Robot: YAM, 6 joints.
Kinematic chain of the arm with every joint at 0, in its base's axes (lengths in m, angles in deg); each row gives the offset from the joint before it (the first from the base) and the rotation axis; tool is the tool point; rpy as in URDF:
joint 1: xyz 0 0 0.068 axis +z
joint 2: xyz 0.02 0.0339 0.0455 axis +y
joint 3: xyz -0.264 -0.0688 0 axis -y
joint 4: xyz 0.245 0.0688 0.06 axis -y
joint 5: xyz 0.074 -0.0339 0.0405 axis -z
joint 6: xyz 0.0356 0 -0.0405 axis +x
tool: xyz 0 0 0 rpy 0 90 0
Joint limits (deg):
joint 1: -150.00..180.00
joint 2: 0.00..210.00
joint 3: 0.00..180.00
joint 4: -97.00..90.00
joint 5: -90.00..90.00
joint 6: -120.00..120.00
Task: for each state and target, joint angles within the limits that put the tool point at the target. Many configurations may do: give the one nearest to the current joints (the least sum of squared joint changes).
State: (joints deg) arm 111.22 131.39 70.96 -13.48 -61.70 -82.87
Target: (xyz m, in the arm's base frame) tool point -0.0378 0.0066 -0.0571
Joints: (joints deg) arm 119.46 169.90 25.03 -18.49 -56.45 -82.87
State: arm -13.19 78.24 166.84 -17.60 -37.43 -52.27
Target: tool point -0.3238 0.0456 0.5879
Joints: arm -3.63 53.77 180.00 -38.09 -44.61 -52.27
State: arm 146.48 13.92 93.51 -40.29 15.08 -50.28
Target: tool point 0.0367 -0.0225 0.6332
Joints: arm 140.92 47.12 114.29 -22.18 9.16 -50.28
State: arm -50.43 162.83 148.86 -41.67 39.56 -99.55
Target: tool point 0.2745 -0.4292 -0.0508
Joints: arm -54.82 170.70 132.17 -51.80 40.06 -99.55
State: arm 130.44 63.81 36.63 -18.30 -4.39 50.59
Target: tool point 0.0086 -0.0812 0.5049
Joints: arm 103.44 15.84 73.37 -9.39 -17.18 50.59
